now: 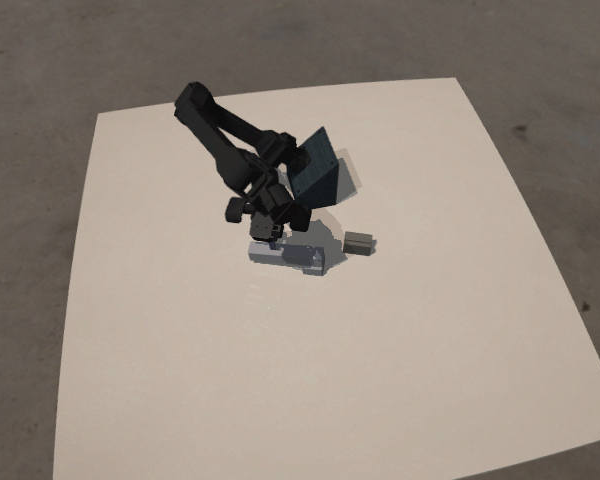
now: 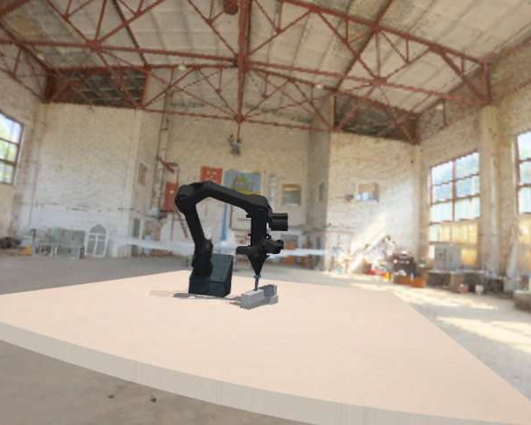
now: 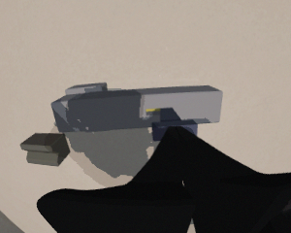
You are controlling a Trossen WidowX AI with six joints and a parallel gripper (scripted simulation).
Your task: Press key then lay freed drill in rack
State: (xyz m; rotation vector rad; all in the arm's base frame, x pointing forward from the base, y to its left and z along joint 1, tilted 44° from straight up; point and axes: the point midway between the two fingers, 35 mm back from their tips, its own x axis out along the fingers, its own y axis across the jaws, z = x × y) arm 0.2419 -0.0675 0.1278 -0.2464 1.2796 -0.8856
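Right now my gripper tip is 3 cm above the blue key. The rest, counted from my gripper tip: drill 7 cm below, 6 cm to the left, 2 cm ahead; dark grey rack 22 cm to the left, 9 cm below, 1 cm ahead; grey housing block 8 cm below, 4 cm to the left, 1 cm ahead.
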